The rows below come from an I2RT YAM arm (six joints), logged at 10 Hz.
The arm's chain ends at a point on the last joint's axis. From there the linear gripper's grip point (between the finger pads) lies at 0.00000 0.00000 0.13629 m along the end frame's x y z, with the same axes.
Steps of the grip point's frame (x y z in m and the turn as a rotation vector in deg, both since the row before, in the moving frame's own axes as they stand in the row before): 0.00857, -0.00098, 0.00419, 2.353, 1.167, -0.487; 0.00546, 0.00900, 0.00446, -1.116, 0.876, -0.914; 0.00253, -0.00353, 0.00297, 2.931, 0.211, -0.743; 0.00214, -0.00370, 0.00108, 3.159, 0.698, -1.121; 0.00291, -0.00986, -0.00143, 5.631, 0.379, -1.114; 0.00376, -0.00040, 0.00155, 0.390, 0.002, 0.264; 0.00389, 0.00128, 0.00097, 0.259, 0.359, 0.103; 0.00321, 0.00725, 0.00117, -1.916, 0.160, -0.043; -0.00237, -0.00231, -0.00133, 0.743, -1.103, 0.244
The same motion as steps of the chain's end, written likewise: 0.00582, 0.00463, 0.00433, 2.353, 1.167, -0.487; 0.00336, 0.00636, 0.00450, -1.116, 0.876, -0.914; 0.00207, 0.00344, 0.00315, 2.931, 0.211, -0.743; 0.00055, 0.00383, 0.00130, 3.159, 0.698, -1.121; 0.00214, 0.00352, -0.00077, 5.631, 0.379, -1.114; 0.00375, 0.00053, 0.00155, 0.390, 0.002, 0.264; 0.00304, 0.00190, 0.00097, 0.259, 0.359, 0.103; 0.00283, 0.00269, 0.00125, -1.916, 0.160, -0.043; 0.00025, -0.00054, -0.00129, 0.743, -1.103, 0.244
